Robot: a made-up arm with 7 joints.
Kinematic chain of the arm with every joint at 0, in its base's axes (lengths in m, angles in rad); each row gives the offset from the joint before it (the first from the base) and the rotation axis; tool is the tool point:
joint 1: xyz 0 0 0 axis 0 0.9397 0.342
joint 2: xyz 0 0 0 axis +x
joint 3: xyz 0 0 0 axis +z
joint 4: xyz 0.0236 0 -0.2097 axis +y
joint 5: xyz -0.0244 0 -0.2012 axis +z
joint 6: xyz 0 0 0 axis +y
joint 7: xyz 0 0 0 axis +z
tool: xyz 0 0 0
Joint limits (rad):
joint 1: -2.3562..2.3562
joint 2: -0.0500..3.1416
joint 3: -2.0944..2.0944
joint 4: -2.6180..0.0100
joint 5: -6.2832..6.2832
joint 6: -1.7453..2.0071
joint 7: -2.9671..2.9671
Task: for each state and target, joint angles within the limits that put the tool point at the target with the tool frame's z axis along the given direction. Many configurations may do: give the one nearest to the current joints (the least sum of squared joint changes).
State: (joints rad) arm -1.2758 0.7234 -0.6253 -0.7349 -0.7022 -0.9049 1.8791
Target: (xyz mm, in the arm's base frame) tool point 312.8 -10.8 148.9 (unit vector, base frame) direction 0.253 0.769 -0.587
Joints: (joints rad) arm -1.3281 0.6189 -0.1500 -1.3881 -0.3721 -0.8449 1.8791
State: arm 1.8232 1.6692 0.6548 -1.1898 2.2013 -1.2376 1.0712
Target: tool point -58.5 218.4 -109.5 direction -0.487 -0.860 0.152
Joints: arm 2.0448 1.4344 0.5126 -2.0697 2.2794 -1.2221 1.0712
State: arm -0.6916 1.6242 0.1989 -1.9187 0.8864 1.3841 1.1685
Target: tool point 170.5 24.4 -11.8 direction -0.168 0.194 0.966
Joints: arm -0.3716 1.3133 -0.3474 -2.5143 1.3750 1.5047 1.1685
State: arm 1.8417 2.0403 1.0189 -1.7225 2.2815 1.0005 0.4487
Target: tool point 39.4 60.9 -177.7 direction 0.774 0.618 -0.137
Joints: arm 2.3157 2.4520 0.8864 -2.4102 2.5366 0.9955 0.4487
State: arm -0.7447 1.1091 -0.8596 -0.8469 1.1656 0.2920 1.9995
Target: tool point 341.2 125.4 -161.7 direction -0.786 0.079 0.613
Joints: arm -0.7972 0.8054 -0.8443 -0.7881 1.3152 0.3473 1.9995
